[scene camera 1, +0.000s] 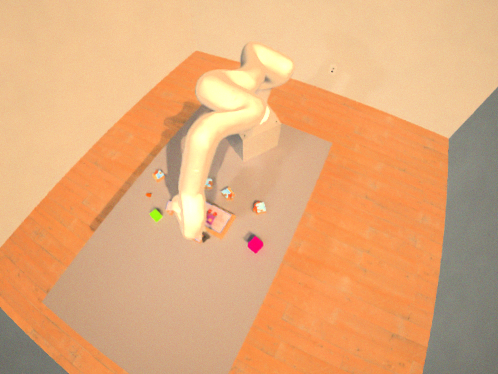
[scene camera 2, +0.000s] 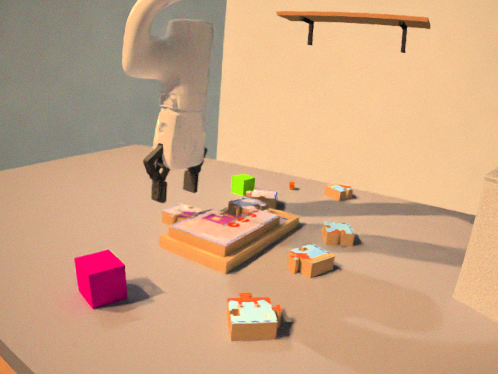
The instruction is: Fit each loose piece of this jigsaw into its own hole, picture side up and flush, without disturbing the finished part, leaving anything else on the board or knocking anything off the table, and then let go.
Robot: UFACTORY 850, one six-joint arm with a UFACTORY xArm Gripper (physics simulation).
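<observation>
The jigsaw board [scene camera 1: 227, 230] [scene camera 2: 197, 257] lies flat, with a raised pink-and-purple picture part on it. Blue-and-orange loose pieces lie on the table: one [scene camera 1: 259, 207] [scene camera 2: 252, 317] nearest scene camera 2, one [scene camera 1: 228, 193] [scene camera 2: 311, 259] beside the board, one [scene camera 1: 208, 183] [scene camera 2: 338, 233] behind that and one [scene camera 1: 158, 175] [scene camera 2: 338, 192] farther back. A pinkish piece [scene camera 2: 181, 213] lies at the board's left side and another pale piece [scene camera 2: 262, 197] beyond its far end in the scene camera 2 view. My gripper [scene camera 2: 175, 187] is open and empty, above the left pinkish piece; the arm mostly hides it in scene camera 1.
A magenta cube [scene camera 1: 255, 244] [scene camera 2: 101, 279] stands near the board's near end. A green cube [scene camera 1: 156, 215] [scene camera 2: 243, 184] and a tiny orange object [scene camera 1: 149, 194] [scene camera 2: 292, 185] are beyond the far end. The robot's base block [scene camera 1: 260, 141] [scene camera 2: 480, 260] stands behind the blue pieces.
</observation>
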